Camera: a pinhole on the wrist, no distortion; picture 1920 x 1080 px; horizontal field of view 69.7 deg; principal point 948.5 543.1 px. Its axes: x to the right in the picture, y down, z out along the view. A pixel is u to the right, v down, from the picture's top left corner.
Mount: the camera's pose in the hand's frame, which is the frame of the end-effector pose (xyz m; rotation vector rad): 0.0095 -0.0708 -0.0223 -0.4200 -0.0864 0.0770
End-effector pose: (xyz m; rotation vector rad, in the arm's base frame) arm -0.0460 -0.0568 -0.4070 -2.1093 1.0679 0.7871
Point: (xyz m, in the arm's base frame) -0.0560 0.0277 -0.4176
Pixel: 504 575
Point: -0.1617 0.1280 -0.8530
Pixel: 1595 498
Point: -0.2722 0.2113 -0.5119
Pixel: 501 614
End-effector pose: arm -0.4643 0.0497 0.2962 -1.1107 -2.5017 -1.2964
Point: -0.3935 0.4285 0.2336
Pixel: 1524 682
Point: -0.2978 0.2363 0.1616
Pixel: 752 681
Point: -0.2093 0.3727 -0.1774
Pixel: 579 74
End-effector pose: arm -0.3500 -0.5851 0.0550 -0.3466 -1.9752 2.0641
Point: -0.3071 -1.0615 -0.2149
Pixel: 574 926
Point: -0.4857 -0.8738 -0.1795
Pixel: 1163 1044
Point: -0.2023 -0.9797 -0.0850
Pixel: 158 811
